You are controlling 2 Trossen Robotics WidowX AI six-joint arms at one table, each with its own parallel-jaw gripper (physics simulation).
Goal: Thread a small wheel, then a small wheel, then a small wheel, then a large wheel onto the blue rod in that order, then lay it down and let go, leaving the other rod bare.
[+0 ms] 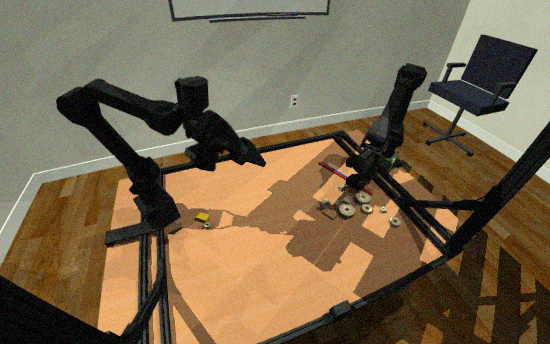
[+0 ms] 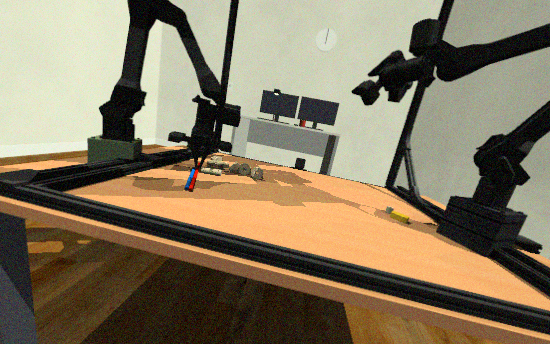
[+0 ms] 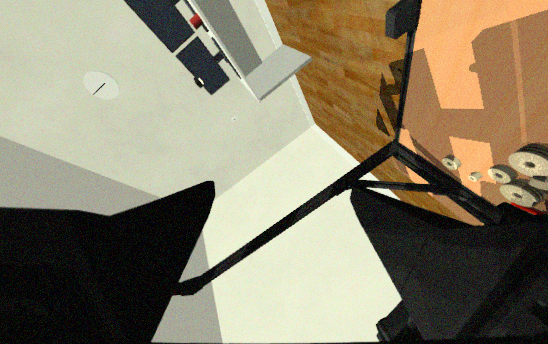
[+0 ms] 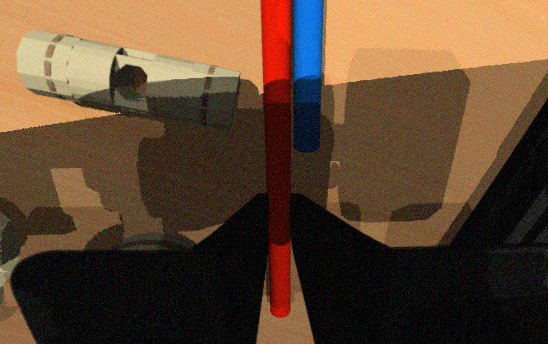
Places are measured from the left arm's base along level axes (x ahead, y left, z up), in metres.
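Where they show: left gripper, between the fingertips: (image 1: 257,159) (image 2: 360,83) (image 3: 284,190); right gripper, between the fingertips: (image 2: 198,167) (image 4: 278,204); left arm's base, origin of its link: (image 1: 152,198) (image 2: 487,204); right arm's base, origin of its link: (image 1: 386,152) (image 2: 117,138).
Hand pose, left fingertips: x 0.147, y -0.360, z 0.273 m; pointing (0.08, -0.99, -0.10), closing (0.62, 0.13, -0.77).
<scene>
Things, the pixels of their top centre, and the offset from my left fingertips.
- blue rod, centre of its top: (image 2: 191,175) (image 1: 338,171) dy +0.019, dx +0.493, dz -0.363 m
- red rod, centre of its top: (image 2: 196,172) (image 1: 344,176) dy -0.016, dx +0.480, dz -0.363 m
- very small wheel, centre of its top: (image 3: 472,178) (image 1: 383,208) dy -0.217, dx +0.420, dz -0.355 m
- pale cylindrical piece, centre of its top: (image 4: 127,84) (image 2: 212,168) dy -0.044, dx +0.435, dz -0.354 m
- yellow block, centre of its top: (image 2: 400,214) (image 1: 202,216) dy +0.243, dx -0.045, dz -0.358 m
- tiny pale wheel, centre of its top: (image 2: 390,207) (image 1: 207,224) dy +0.202, dx -0.056, dz -0.355 m
The blue rod (image 1: 341,173) (image 2: 190,180) (image 4: 307,50) lies beside the red rod (image 1: 330,169) (image 2: 194,181) (image 4: 279,50), nearly parallel and very close. No wheel shows on the visible parts of either. My right gripper (image 2: 198,166) (image 4: 278,204) is shut on the red rod near one end, low at the table. Large pale wheels (image 1: 346,210) (image 3: 531,162) and smaller ones (image 1: 367,208) (image 3: 501,174) lie near that gripper. A very small wheel (image 1: 383,209) (image 3: 475,176) lies beyond them. My left gripper (image 1: 263,163) (image 3: 284,190) is open and empty, raised high above the table.
A pale cylindrical piece (image 4: 90,70) with a side hole lies beside the rods. A yellow block (image 1: 202,217) (image 2: 399,217) and a tiny pale wheel (image 1: 206,225) (image 2: 389,210) lie near the left arm's base. Black frame rails (image 2: 300,262) run along the table edges.
</scene>
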